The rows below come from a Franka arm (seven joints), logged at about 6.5 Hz.
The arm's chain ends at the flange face. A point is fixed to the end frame.
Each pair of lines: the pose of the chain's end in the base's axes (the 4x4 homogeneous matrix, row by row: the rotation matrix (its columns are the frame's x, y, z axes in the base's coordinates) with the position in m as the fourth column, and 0 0 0 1 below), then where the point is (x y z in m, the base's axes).
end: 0.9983 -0.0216 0.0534 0.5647; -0.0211 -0.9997 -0.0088 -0.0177; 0.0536 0.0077 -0.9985 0.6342; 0 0 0 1
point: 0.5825 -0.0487 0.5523
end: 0.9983 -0.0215 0.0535 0.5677; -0.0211 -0.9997 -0.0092 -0.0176; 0.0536 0.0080 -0.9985 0.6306; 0 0 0 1
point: 0.5855 -0.0486 0.5487
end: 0.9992 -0.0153 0.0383 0.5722; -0.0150 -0.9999 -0.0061 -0.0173; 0.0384 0.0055 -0.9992 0.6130; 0 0 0 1
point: 0.5889 -0.0480 0.5308
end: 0.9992 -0.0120 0.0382 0.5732; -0.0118 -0.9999 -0.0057 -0.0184; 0.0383 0.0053 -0.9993 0.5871; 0 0 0 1
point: 0.5900 -0.0490 0.5049
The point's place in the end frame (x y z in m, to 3 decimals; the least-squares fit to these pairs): 0.014 0.030 0.083
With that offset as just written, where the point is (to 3 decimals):
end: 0.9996 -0.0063 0.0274 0.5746; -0.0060 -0.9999 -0.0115 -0.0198; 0.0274 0.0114 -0.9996 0.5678; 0 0 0 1
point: 0.591 -0.051 0.486
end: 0.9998 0.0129 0.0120 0.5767; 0.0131 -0.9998 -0.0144 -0.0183; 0.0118 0.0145 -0.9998 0.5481; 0 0 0 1
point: 0.592 -0.049 0.466
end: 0.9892 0.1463 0.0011 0.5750; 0.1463 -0.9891 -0.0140 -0.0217; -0.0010 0.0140 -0.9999 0.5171; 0 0 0 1
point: 0.593 -0.050 0.435
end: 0.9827 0.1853 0.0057 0.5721; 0.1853 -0.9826 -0.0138 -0.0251; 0.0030 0.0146 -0.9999 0.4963; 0 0 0 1
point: 0.592 -0.053 0.414
